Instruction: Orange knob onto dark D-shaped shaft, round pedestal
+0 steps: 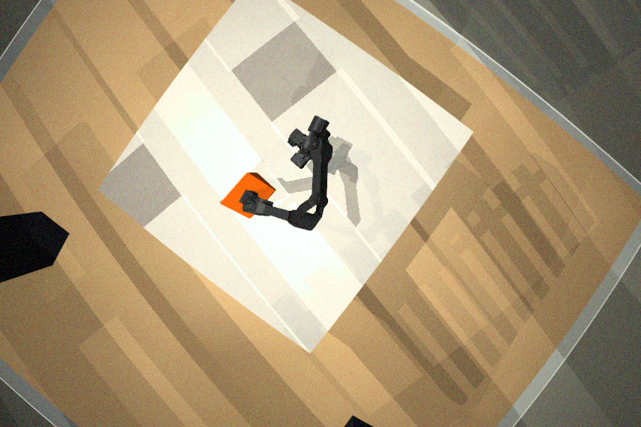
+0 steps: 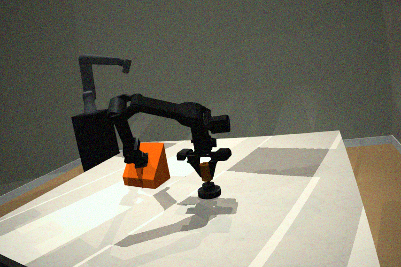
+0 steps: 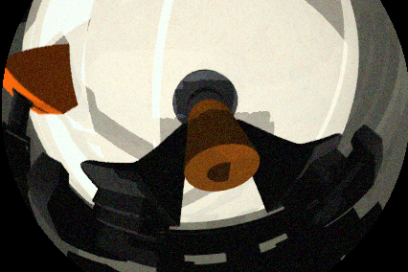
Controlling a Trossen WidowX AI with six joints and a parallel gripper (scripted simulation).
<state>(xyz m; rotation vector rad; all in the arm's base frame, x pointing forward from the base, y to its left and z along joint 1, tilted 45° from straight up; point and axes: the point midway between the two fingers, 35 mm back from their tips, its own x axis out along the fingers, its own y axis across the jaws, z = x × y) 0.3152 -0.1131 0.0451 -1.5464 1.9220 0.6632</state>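
My gripper tip is 2 cm below the orange knob. Round my gripper tip: round dark pedestal 4 cm below.
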